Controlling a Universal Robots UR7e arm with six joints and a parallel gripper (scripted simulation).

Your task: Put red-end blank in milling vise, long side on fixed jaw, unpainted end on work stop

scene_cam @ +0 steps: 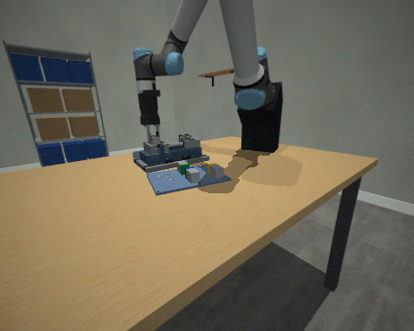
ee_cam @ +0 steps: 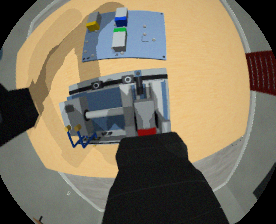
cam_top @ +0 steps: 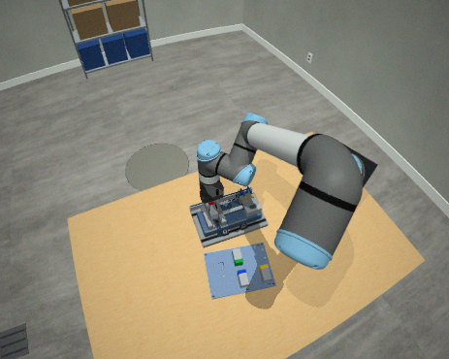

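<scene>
My hand is 20 mm above the red-ended blank. From my hand the other things lie so: green-ended blank 80 mm behind, 180 mm to the left, 100 mm below; then milling vise 70 mm behind, 10 mm to the right, 90 mm below; then plate 80 mm behind, 230 mm to the left, 120 mm below.
</scene>
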